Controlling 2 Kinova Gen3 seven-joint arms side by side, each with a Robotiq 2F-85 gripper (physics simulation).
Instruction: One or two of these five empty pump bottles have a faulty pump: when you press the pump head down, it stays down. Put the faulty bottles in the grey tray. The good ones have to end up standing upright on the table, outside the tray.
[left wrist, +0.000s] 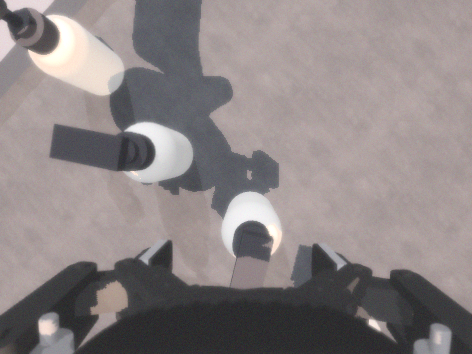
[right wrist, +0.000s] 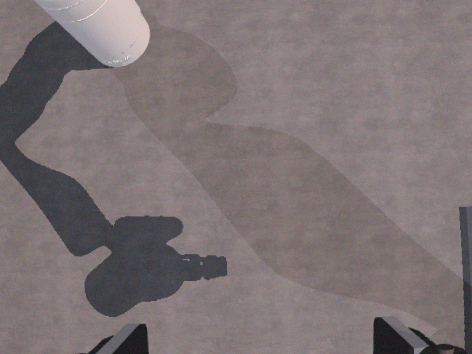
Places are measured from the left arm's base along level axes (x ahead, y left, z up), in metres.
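Pixels of known places: left gripper, fingertip midpoint: (left wrist: 241, 257); right gripper, fingertip midpoint: (right wrist: 260, 347); right arm's base at its link origin: (right wrist: 120, 38).
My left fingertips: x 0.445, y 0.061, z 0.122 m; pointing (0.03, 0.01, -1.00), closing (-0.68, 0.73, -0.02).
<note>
Behind a point stands the place of what it marks.
Three white pump bottles with dark pump heads show in the left wrist view, upright on the table. One bottle (left wrist: 92, 65) @(z 0.054, x 0.434, y -0.133 m) stands at the upper left, close outside the grey tray (left wrist: 12, 70) @(z 0.012, x 0.506, y -0.229 m). A second bottle (left wrist: 175, 152) @(z 0.068, x 0.436, y -0.023 m) stands left of the middle, its spout pointing left. A third bottle (left wrist: 250, 207) @(z 0.075, x 0.425, y 0.050 m) is nearest my left gripper (left wrist: 241, 257) @(z 0.122, x 0.445, y 0.061 m); its spout points toward the bottom of the view. My left gripper is open above the table, with the third bottle seen between and beyond its fingertips. My right gripper (right wrist: 260, 335) @(z 0.380, x 0.335, y -0.674 m) is open and empty. No bottle shows in the right wrist view.
A white rounded arm part (right wrist: 110, 35) @(z 0.086, x 0.038, y -0.853 m) shows at the upper left of the right wrist view. A dark upright strip (right wrist: 466, 260) @(z 0.000, x 0.349, y -0.422 m) shows at its right edge; I cannot tell whether it is the tray wall. Shadows of the arms fall across the table (left wrist: 375, 125) @(z 0.000, x 0.280, y 0.094 m) (right wrist: 350, 75) @(z 0.000, x 0.093, y -0.553 m).
</note>
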